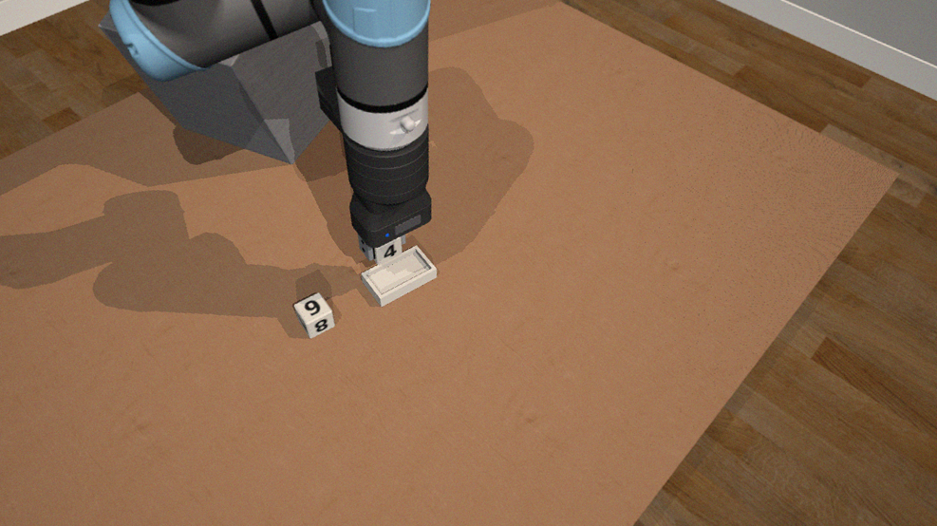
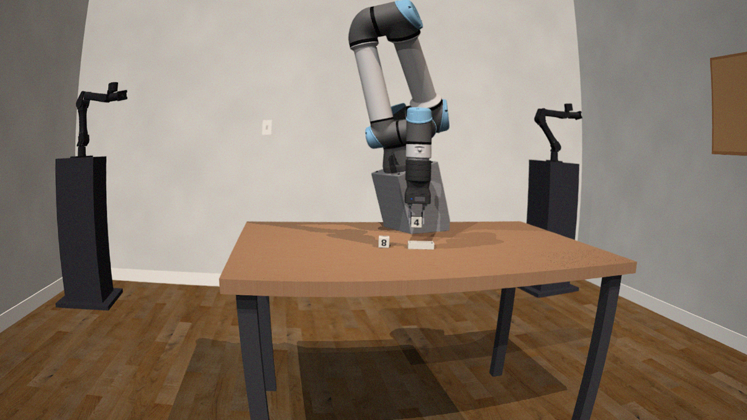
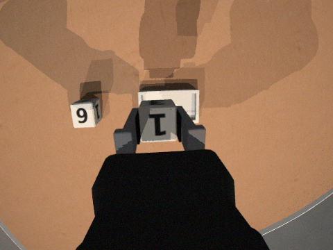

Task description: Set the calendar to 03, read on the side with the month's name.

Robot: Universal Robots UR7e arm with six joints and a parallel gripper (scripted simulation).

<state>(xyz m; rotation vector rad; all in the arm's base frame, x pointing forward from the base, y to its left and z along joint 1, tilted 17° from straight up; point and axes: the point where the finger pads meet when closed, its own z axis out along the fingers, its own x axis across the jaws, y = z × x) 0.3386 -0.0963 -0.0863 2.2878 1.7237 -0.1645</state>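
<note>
Right now the white tray is 80 mm below my hand, 20 mm to the left of it and 10 mm ahead of it.
</note>
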